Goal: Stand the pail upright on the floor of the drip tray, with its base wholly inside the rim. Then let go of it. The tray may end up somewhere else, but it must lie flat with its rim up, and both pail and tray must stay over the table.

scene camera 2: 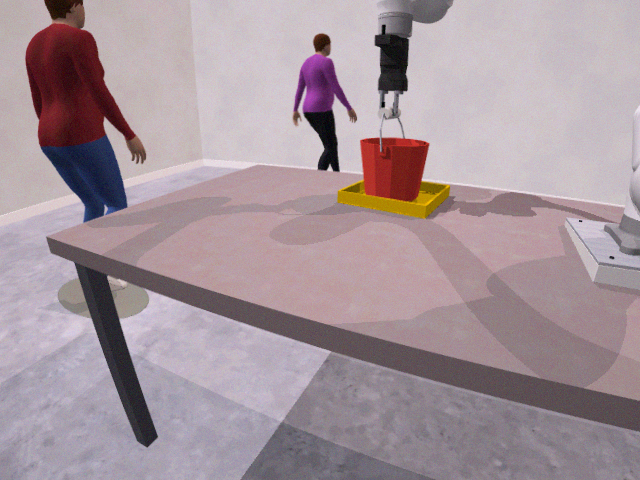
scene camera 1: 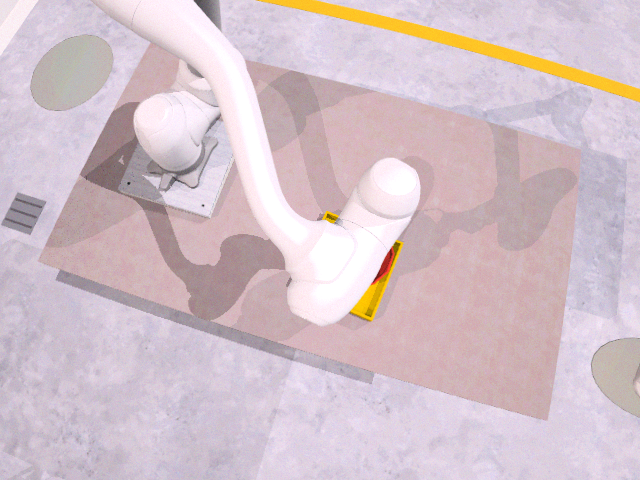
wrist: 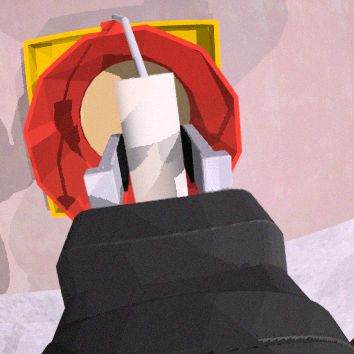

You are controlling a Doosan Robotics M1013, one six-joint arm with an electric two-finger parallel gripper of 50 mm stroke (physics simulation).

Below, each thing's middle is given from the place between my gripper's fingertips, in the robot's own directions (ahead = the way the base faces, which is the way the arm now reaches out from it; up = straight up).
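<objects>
The yellow drip tray (scene camera 2: 431, 195) sits 220 mm below my hand, and it is also 30 mm behind my hand and 20 mm to the right of it.
</objects>
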